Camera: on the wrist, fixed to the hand. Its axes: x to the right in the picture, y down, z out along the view.
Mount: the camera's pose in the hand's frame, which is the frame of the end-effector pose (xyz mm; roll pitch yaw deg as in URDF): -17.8 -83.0 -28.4 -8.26 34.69 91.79
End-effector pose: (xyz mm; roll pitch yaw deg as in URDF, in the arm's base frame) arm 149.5 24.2 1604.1 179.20 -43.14 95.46
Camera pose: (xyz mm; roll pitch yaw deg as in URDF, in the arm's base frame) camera 69.5 -15.2 1611.8 -139.82 -23.96 -21.60
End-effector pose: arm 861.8 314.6 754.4 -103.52 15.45 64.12
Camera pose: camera 871.9 316.5 843.3 149.24 39.43 -41.05
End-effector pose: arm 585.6 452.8 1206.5 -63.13 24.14 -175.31
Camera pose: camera 571.7 514.7 1269.6 96.78 63.28 22.33
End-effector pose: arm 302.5 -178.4 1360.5 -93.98 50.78 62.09
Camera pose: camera 347.9 -140.9 1427.9 107.38 28.26 -72.73
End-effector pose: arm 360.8 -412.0 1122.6 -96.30 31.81 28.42
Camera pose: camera 396.3 -414.5 1204.7 126.46 38.87 -94.18
